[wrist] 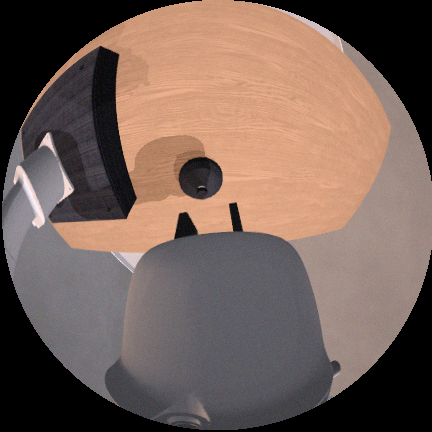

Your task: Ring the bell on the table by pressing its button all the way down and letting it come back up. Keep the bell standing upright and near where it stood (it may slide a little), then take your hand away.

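Places are measured from the arm's base along level axes (x left, y back, z up), in millimetres.
Pixels of known places: hand at its tool point: (211, 231); arm's base at its link origin: (48, 173).
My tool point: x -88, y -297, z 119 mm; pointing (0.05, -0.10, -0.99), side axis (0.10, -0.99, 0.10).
Observation:
Ahead of a thing's pixels: the offset from my tool point to its top centre. Level surfaces: height alone.
The bell {dx -57, dy +10, dz -120 mm} (192, 172) is a dark round dome standing upright on the wooden table, near the middle of the wrist view. Its small button {dx -57, dy +10, dz -120 mm} (201, 190) shows near the dome's lower edge in the view. My gripper (209, 208) is shut with nothing between its two black fingers; a narrow gap shows between them. The fingertips appear just below the bell in the view, apart from it. Their exact height above the button cannot be told. The grey gripper housing fills the lower middle.
The light wooden table {dz -186 mm} (280, 125) extends around the bell. A dark raised board (70, 115) lies at the left, with the grey arm base (45, 172) mounted on it. The table's right edge borders a grey-brown floor (370, 280). Shadows fall left of the bell.

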